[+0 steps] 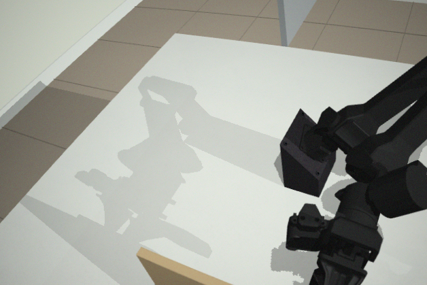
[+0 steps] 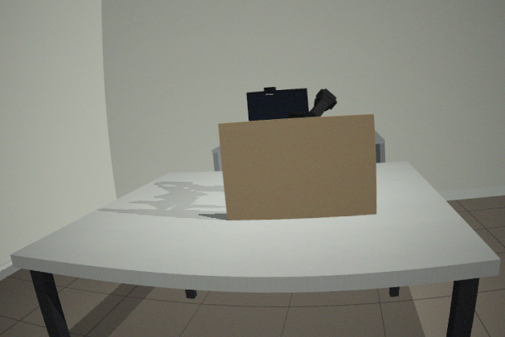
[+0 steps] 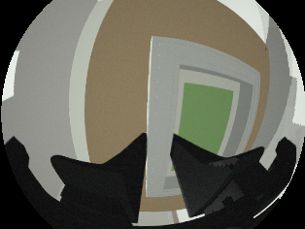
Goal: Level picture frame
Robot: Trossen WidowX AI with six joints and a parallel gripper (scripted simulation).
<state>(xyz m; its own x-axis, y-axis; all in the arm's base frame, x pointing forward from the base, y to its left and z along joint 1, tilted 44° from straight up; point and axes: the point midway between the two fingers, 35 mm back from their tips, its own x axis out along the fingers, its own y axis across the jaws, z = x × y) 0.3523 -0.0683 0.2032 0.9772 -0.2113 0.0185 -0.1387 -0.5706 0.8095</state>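
The picture frame lies 1 cm to the right of my gripper tip and 6 cm below it. Also, from my gripper tip: tan wall board 2 cm ahead, 1 cm to the left, 7 cm below.
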